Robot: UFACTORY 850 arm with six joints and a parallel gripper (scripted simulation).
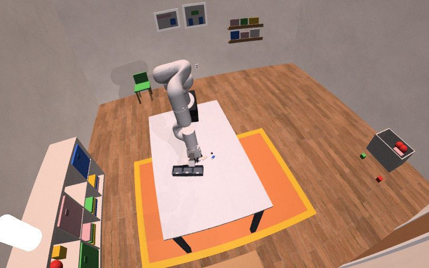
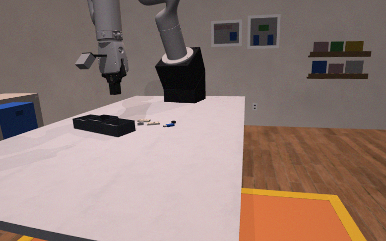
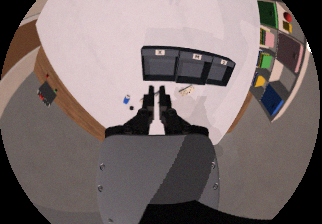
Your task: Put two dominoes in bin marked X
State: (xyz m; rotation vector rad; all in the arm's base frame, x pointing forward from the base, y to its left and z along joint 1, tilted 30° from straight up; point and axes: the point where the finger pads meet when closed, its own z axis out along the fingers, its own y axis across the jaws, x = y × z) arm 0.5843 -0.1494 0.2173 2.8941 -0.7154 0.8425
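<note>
The small grey piece is 100 mm behind my hand, 60 mm to the left of it and 150 mm below it. Round my hand: black bin tray: 40 mm behind, 80 mm to the right, 140 mm below; then blue USB stick: 60 mm behind, 170 mm to the left, 150 mm below; then small black piece: 110 mm behind, 190 mm to the left, 150 mm below.
</note>
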